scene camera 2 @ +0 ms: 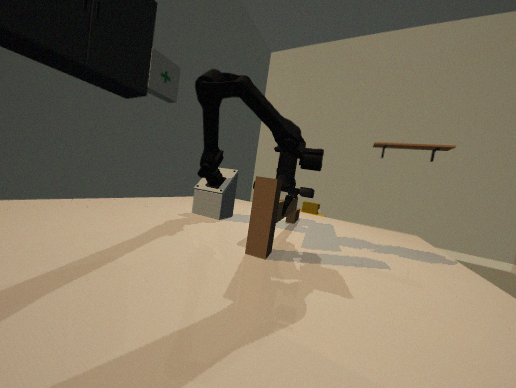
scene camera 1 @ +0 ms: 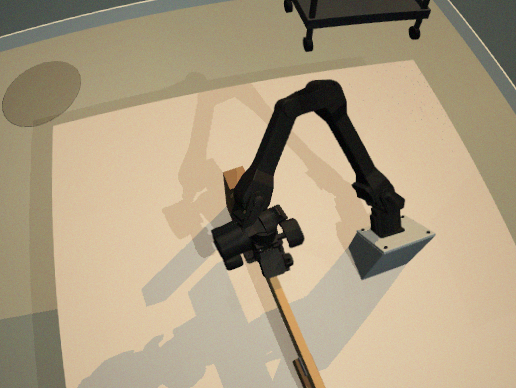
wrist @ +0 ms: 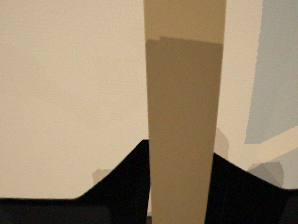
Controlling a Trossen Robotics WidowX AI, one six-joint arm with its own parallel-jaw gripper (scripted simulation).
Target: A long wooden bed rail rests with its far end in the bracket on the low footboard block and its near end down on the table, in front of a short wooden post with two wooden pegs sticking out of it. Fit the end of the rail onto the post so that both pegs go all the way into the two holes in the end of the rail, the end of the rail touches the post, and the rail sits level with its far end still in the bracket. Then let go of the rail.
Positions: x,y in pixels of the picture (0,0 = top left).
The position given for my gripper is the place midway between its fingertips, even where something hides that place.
my gripper: scene camera 2 279,215; scene camera 1 260,256; wrist 166,146
